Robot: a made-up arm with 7 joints.
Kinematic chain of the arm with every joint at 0, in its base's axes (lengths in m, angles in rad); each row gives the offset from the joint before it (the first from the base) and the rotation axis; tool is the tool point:
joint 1: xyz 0 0 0 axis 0 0.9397 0.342
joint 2: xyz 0 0 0 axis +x
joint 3: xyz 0 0 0 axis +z
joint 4: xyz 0.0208 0 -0.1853 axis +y
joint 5: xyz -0.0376 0 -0.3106 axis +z
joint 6: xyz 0 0 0 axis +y
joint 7: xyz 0 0 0 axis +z
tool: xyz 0 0 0
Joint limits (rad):
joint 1: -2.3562..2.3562
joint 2: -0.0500..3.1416
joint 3: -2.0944..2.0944
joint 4: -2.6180..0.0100
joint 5: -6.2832..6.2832
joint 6: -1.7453..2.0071
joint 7: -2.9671..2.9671
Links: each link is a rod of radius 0.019 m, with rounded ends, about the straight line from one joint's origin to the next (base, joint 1, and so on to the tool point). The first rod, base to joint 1, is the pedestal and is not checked.
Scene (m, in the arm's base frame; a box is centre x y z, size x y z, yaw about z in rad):
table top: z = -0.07
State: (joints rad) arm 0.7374 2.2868 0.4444 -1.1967 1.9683 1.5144 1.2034
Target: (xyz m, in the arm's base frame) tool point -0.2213 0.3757 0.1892
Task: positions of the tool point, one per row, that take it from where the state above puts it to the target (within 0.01 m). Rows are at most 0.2 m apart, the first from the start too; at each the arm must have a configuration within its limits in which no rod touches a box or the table.
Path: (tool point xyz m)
1: 0.2992 0.3359 0.0531
2: 0.1971 0.4132 0.0359
3: 0.0589 0.4587 0.0486
4: -0.0923 0.4501 0.1005
5: -0.2213 0.3757 0.1892

